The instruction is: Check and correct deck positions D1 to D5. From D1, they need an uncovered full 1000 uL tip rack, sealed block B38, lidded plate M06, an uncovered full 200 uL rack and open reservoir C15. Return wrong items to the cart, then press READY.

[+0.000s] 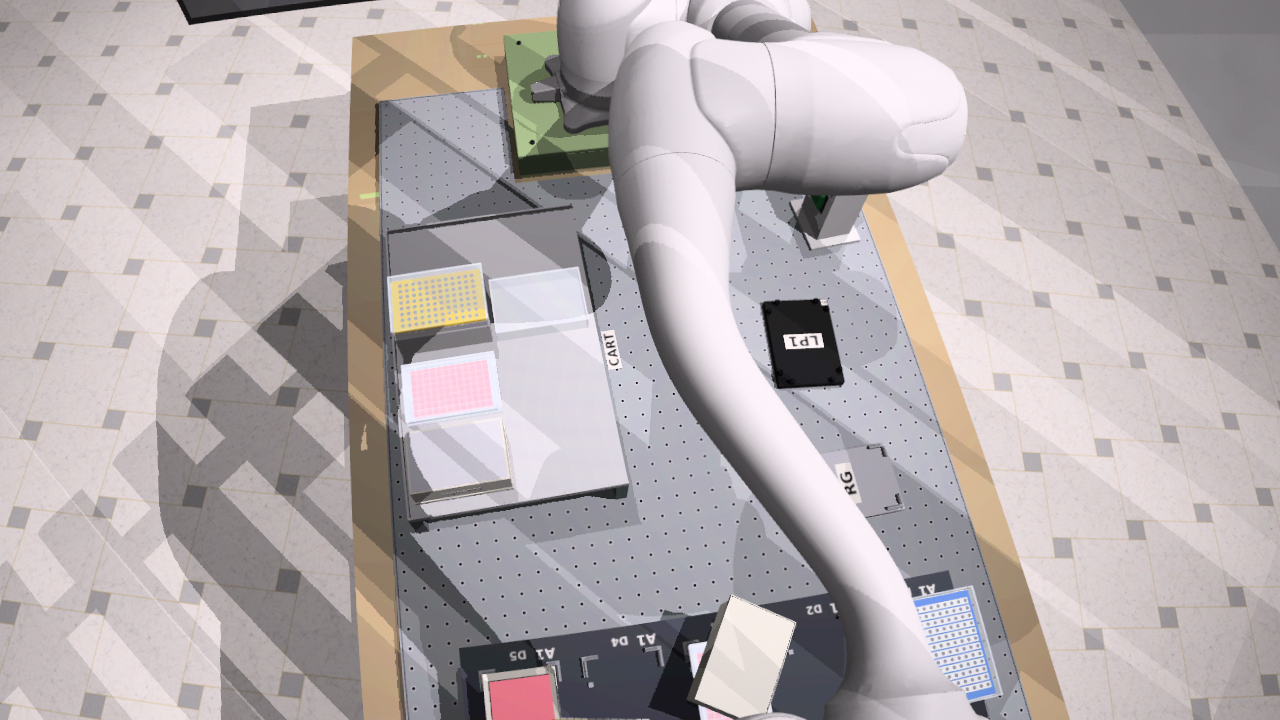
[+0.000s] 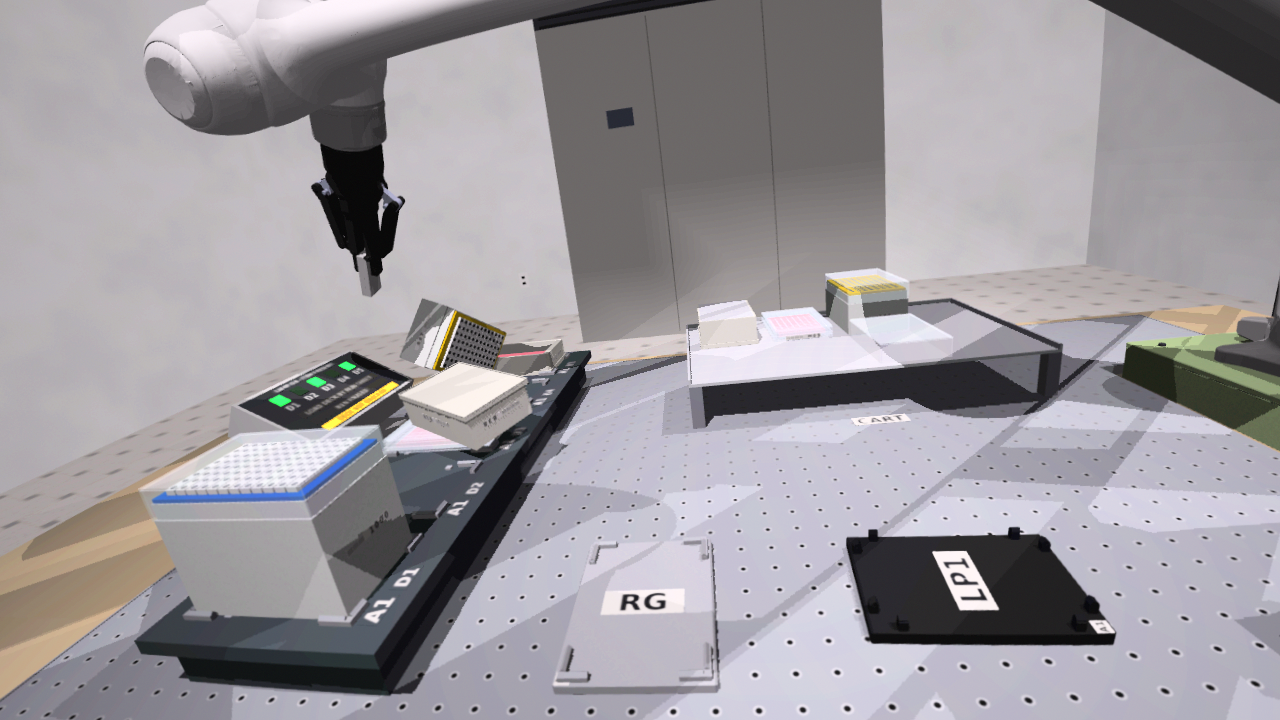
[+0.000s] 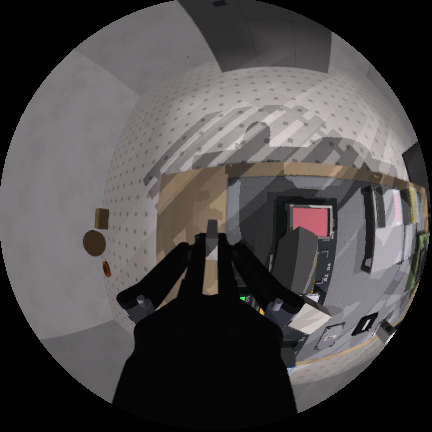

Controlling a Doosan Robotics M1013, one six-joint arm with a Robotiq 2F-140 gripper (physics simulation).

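Places are measured from the arm's base along level axes (x right, y down, z ahead), in centimetres.
Pixels of known places: gripper, fingertip midpoint: [image 2: 372,291] [image 3: 212,227]; arm's base at its link origin: [image 1: 605,88].
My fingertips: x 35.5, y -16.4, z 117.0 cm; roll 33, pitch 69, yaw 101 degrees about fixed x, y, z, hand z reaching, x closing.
Ahead of a thing's pixels: the offset from my fingertips to its top centre. "spot": to the spot under its first point.
My gripper [image 2: 368,275] [image 3: 212,227] is shut and empty, high above the deck's far end. The blue-edged 1000 uL rack [image 1: 957,649] [image 2: 259,546] stands at D1 under a clear cover. A pale block {dx -26.6, dy +7.9, dz -21.5 cm} [image 1: 742,658] [image 2: 465,394] [image 3: 310,316] sits tilted and turned, out of its D2 seat and partly over the pink plate {dx -25.1, dy +13.5, dz -18.4 cm} [image 2: 420,437] at D3; its label is unreadable. The yellow-edged rack {dx -9.2, dy +0.6, dz -15.4 cm} [image 2: 474,342] [image 3: 296,262] is tipped steeply beside the display {spot: dx -26.4, dy +7.7, dz -2.7 cm} [image 2: 304,394], out of D4. The red reservoir {dx -0.5, dy +12.2, dz -21.4 cm} [image 1: 521,698] [image 2: 529,353] [image 3: 310,221] is at D5. The display shows D1, D3 and D5 green.
The cart {dx -7.6, dy +13.7, dz -70.3 cm} [image 1: 563,402] [image 2: 760,368] holds a covered yellow rack {dx -1.3, dy +7.2, dz -76.1 cm} [image 1: 438,300] [image 2: 866,302], a pink plate {dx -0.5, dy +12.6, dz -65.4 cm} [image 1: 450,389] [image 2: 796,323], a pale block {dx +0.3, dy +10.1, dz -54.6 cm} [image 1: 458,452] [image 2: 727,324] and a clear lid {dx -14.8, dy +11.8, dz -75.1 cm} [image 1: 539,298] [image 2: 904,334]. Pads RG {dx -50.7, dy +18.9, dz -40.3 cm} [image 2: 640,649] and LP1 {dx -52.4, dy +18.3, dz -63.0 cm} [image 1: 805,368] [image 2: 904,582] lie near D1.
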